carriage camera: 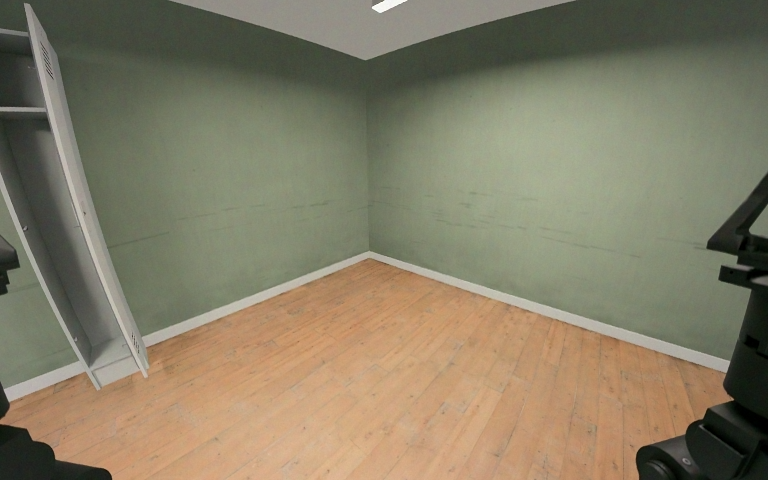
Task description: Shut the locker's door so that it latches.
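Frame: origin at the left arm's base, x ahead, y left, z up, level; centimetres.
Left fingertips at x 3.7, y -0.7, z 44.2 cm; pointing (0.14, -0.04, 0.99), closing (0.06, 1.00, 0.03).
Note:
A point is followed by its place in that frame.
A tall grey locker (116,371) @(x 99.5, y 139.7, z -81.1 cm) stands at the left of the carriage camera view, its upper left part cut off by the picture edge. Its door (71,164) @(x 98.6, y 111.9, z 47.5 cm) stands open at the right side of the opening, with vent slots near its top and bottom. The inside and a shelf show. My left gripper (6,261) shows in part at the left picture edge, in front of the locker's left side; its fingertips are out of view. My right gripper (736,232) shows in part at the right edge, open, far from the locker. No contact with the door shows.
Green walls (237,169) @(x 202.0, y 81.0, z 37.1 cm) meet in a corner behind, with a pale baseboard (532,306) @(x 171.0, y -173.5, z -82.7 cm) along them. A wooden floor (351,367) @(x 118.3, y -15.6, z -87.7 cm) runs up to the locker's base. Black parts of my arms stand at the lower left and lower right.

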